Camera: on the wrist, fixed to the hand. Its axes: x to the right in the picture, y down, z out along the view.
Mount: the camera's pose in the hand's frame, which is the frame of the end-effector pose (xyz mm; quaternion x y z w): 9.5 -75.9 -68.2 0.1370 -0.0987 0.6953 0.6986
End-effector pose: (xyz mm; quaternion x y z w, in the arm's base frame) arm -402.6 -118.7 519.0 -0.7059 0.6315 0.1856 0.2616
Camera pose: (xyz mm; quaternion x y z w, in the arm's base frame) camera -331.0 -162.5 577.8 0.0001 0.9316 0.2947 0.2127
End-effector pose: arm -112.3 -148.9 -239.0 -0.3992 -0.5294 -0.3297 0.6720
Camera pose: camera -145.3 -244.7 -223.7 -0.5875 -0.2038 0.3489 0.7012
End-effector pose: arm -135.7 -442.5 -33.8 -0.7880 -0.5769 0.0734 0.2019
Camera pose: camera -175.6 -430.3 59.8 -0.9168 0.1350 0.3485 0.1410
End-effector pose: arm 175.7 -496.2 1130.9 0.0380 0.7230 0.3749 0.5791
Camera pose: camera 142.3 -579.9 1082.0 0.6456 0.4729 0.5617 0.2100
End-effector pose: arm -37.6 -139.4 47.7 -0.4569 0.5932 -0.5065 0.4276
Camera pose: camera -97.6 -139.6 130.8 0.1019 0.6205 -0.0927 0.7720
